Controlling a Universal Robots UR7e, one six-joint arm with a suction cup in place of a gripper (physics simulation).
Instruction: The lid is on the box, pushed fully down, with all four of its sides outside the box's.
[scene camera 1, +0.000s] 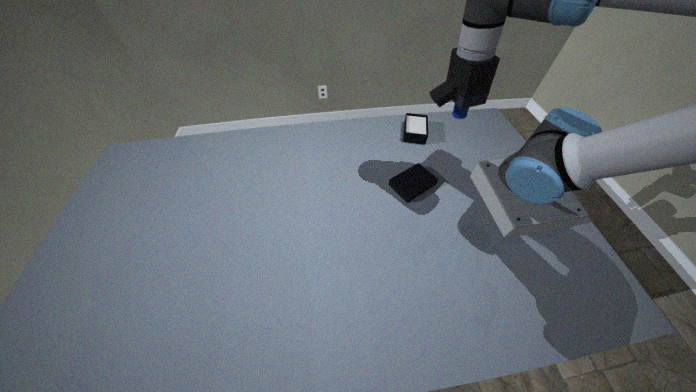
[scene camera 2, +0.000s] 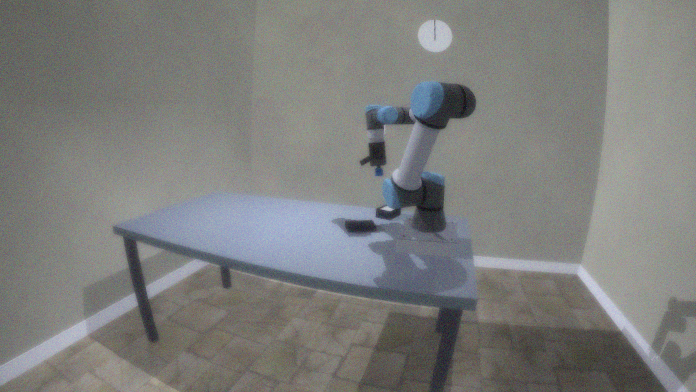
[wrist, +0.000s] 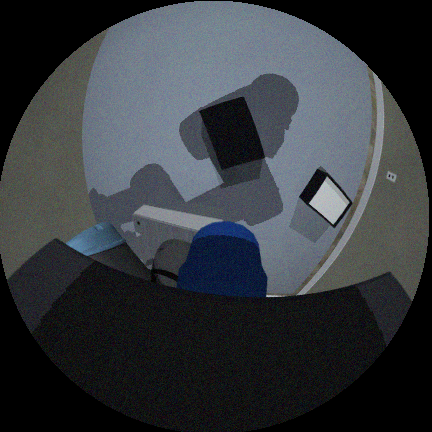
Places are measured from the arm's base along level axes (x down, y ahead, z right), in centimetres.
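Where they show: hand, its tool point: (scene camera 1: 459, 114) (scene camera 2: 379, 175) (wrist: 224, 252); arm's base, origin of its link: (scene camera 2: 428, 226) (wrist: 182, 261).
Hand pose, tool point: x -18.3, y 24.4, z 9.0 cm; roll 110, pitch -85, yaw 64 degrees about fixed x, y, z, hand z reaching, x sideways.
Note:
Each offset is from my tool point to the centre of the thing. Level surfaces: height alone.
The lid {dz -1.4, dx +24.1, dy +7.6 cm} (scene camera 1: 413, 182) (scene camera 2: 360, 226) (wrist: 232, 132) is a flat black slab. It lies on the table near the robot base, in the arm's shadow. The box {dz +24.2, dx +23.0, dy -1.1 cm} (scene camera 1: 415, 137) (scene camera 2: 387, 215) (wrist: 314, 185) is black outside and white inside. It stands apart from the lid, close to the table's back edge, with its open top up. My gripper (scene camera 1: 460, 113) (scene camera 2: 379, 172) (wrist: 225, 255), a blue suction cup, hangs in the air well above the table. It touches neither lid nor box and carries nothing. The lid's underside is hidden.
The blue-grey table {dx +25.4 cm} (scene camera 1: 225, 250) (scene camera 2: 250, 225) (wrist: 150, 65) bears the robot's base plate (scene camera 1: 490, 198) (wrist: 175, 217) to the right of the lid in scene camera 1. A wall with a white outlet (scene camera 1: 322, 92) (wrist: 391, 176) stands behind the box. The arm's shadow crosses the table.

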